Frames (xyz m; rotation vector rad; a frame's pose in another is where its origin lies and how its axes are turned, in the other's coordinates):
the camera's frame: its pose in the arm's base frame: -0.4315 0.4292 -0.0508 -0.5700 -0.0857 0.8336
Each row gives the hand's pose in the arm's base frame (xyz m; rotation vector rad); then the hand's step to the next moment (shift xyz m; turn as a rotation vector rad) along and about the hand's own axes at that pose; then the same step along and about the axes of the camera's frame.
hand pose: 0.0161 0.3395 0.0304 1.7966 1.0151 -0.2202
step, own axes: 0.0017 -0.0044 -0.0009 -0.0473 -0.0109 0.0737
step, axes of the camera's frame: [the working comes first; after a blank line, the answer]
step, axes of the arm's base frame: -0.0024 0.0022 -0.0035 -0.0161 -0.0854 -0.0151

0.0005 0.0046 -0.0013 -0.0702 -0.0269 -0.0461
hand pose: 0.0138 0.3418 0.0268 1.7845 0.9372 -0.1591
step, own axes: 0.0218 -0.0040 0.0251 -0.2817 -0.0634 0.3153
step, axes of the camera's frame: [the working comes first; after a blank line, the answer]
step, axes of the arm's base frame: 0.0202 -0.0095 -0.0250 -0.1339 -0.4044 -0.0361

0.0105 -0.0060 -0.0312 -0.3769 -0.1064 -0.1716
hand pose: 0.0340 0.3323 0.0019 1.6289 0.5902 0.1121
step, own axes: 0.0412 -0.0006 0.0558 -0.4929 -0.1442 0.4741
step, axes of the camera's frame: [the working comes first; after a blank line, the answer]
step, axes of the arm's base frame: 0.0579 -0.0323 -0.0204 -0.2761 -0.6368 -0.0824

0.0190 -0.0459 -0.0484 -0.6339 -0.1104 -0.2729
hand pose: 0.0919 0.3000 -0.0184 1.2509 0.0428 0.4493
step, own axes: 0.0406 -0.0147 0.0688 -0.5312 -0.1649 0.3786
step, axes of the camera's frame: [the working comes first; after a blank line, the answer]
step, axes of the arm's base frame: 0.0603 -0.0515 0.0174 -0.3309 -0.5687 -0.1407

0.0012 -0.0771 -0.0256 -0.6135 -0.0074 -0.2762
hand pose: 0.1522 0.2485 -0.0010 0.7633 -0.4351 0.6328
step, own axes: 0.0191 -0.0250 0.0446 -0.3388 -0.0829 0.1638
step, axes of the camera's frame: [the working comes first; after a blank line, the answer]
step, axes of the arm's base frame: 0.0246 -0.0402 0.0275 -0.2153 -0.2923 -0.1291

-0.0163 -0.0521 -0.0017 -0.3377 0.0558 -0.1770
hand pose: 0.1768 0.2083 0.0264 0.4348 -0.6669 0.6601
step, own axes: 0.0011 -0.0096 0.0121 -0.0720 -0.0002 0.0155
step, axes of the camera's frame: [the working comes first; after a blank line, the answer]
step, axes of the arm's base frame: 0.0021 -0.0132 0.0078 -0.0494 -0.0388 -0.0384

-0.0092 -0.0124 0.0001 -0.0559 0.0323 -0.0355
